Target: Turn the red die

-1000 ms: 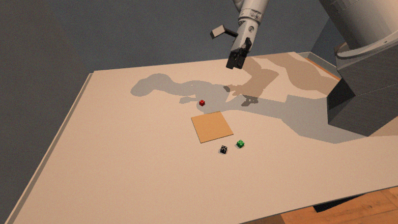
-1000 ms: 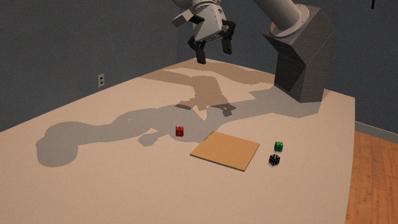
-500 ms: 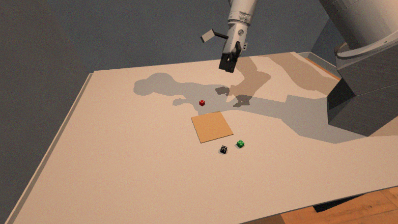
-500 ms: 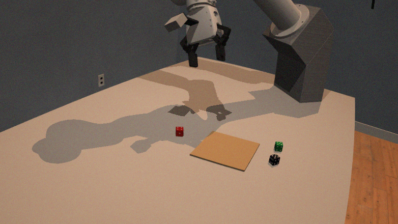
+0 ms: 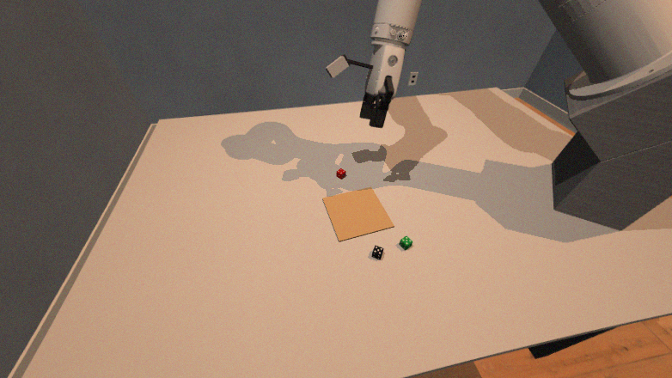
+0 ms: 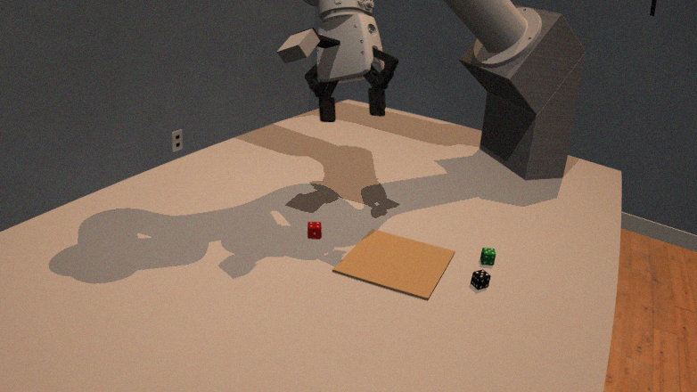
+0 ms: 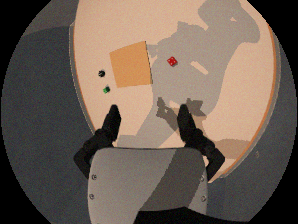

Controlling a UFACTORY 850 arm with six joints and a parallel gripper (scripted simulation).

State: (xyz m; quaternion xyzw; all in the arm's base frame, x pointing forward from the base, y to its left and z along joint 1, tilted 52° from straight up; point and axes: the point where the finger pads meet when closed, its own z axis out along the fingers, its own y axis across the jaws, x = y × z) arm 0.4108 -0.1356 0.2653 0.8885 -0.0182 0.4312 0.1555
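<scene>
My hand is 18 cm above the red die, 6 cm short of it and 3 cm to the left of it. From my hand the other things lie so: green die (24 cm to the left, 18 cm below, 6 cm ahead); black die (22 cm to the left, 18 cm below, 13 cm ahead); mat (18 cm below, 10 cm to the left, 10 cm ahead).
</scene>
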